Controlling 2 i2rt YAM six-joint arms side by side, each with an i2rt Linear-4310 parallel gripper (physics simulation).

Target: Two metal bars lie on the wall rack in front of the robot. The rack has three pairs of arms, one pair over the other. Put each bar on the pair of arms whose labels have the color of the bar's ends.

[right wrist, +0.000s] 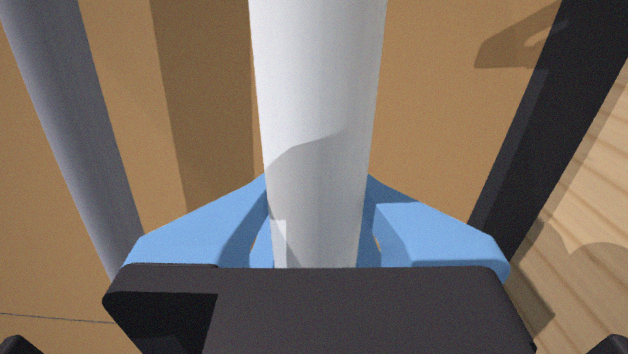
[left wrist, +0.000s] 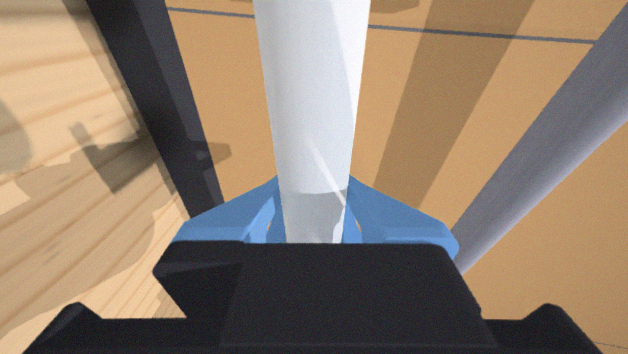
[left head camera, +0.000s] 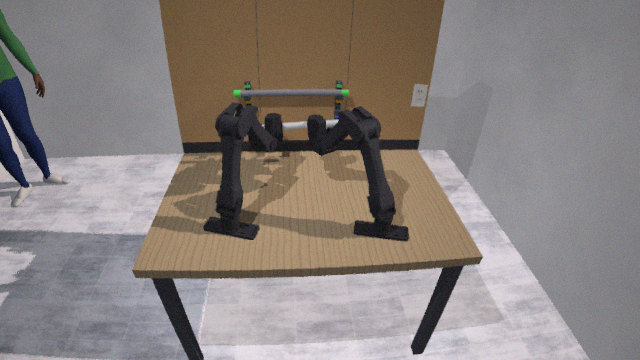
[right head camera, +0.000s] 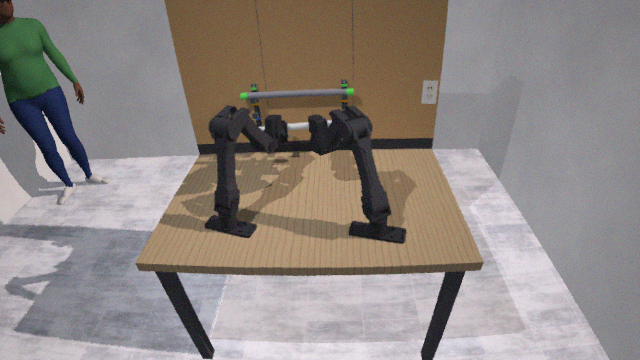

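Seen in the pictures: left gripper, fingertip midpoint: (left wrist: 313,177) (right head camera: 283,125); left arm's base, origin of the base link: (left head camera: 231,228) (right head camera: 230,227); right arm's base, origin of the base link: (left head camera: 381,231) (right head camera: 377,232).
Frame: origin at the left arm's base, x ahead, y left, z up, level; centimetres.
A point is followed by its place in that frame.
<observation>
A white bar (left head camera: 296,125) {x 50.1, y -11.7, z 19.5 cm} (right head camera: 299,126) {x 49.7, y -10.8, z 19.3 cm} (left wrist: 315,100) {x 45.8, y 3.0, z 18.1 cm} (right wrist: 317,75) {x 53.6, y -25.5, z 19.9 cm} runs level, low in front of the rack, below the grey bar. Its ends are hidden behind the arms in the head views. My left gripper (left wrist: 313,177) {x 52.0, y -1.7, z 17.8 cm} and my right gripper (right wrist: 315,175) {x 57.1, y -18.8, z 19.4 cm} are both shut on the white bar, with blue fingers on either side of it. A grey bar (left head camera: 295,93) {x 56.0, y -9.6, z 32.1 cm} (right head camera: 300,93) {x 56.2, y -9.8, z 32.4 cm} (left wrist: 550,135) {x 53.3, y 2.2, z 30.6 cm} (right wrist: 75,115) {x 59.3, y -19.6, z 31.0 cm} with green ends lies on the top pair of rack arms, by green labels. The wall rack (left head camera: 338,107) (right head camera: 257,111) has orange labels below the green ones, and blue ones lowest, partly hidden.
A wooden table (left head camera: 310,250) {x -3.5, y -30.3, z 0.0 cm} (right head camera: 310,250) {x -2.9, y -33.2, z 0.0 cm} carries both arm bases. A brown panel (left head camera: 305,45) {x 62.5, y -12.3, z 52.2 cm} (right head camera: 305,45) {x 62.2, y -11.3, z 52.5 cm} stands behind the rack, with a dark strip (left head camera: 400,145) {x 76.3, y -59.9, z 2.6 cm} (right head camera: 410,143) {x 75.9, y -58.5, z 3.1 cm} along its foot. A person in a green top (right head camera: 35,60) stands at the far left.
</observation>
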